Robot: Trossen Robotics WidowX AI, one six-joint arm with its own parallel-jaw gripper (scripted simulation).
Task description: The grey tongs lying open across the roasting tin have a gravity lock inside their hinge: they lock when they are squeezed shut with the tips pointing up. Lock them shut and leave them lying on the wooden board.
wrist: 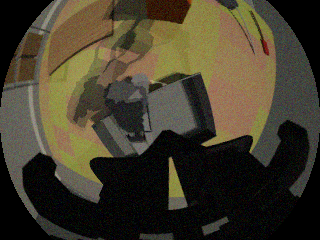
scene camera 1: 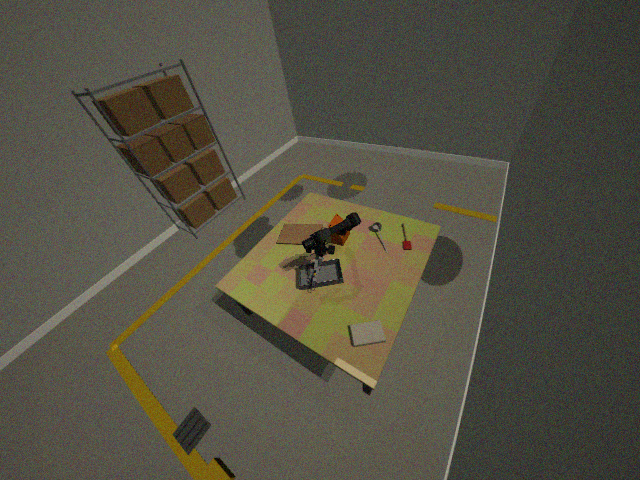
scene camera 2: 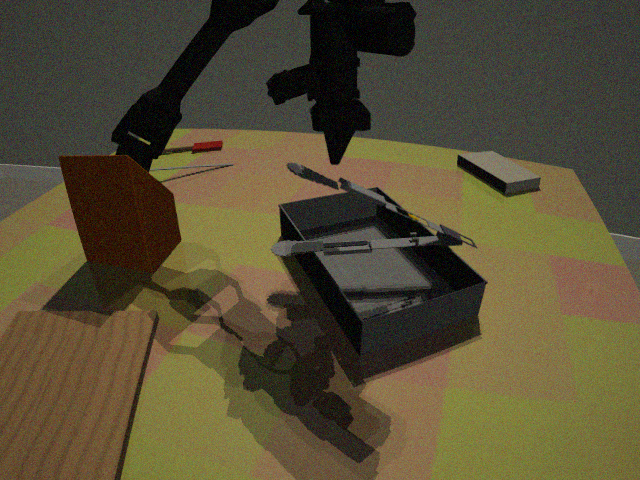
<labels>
A grey block shows in scene camera 1 and in scene camera 2; in the wrist view it is hidden by the gripper. The same spot on a roasting tin: (wrist: 183, 106) is (scene camera 1: 333, 272). One and the same spot on the grey block: (scene camera 1: 366, 333) is (scene camera 2: 502, 166).
</labels>
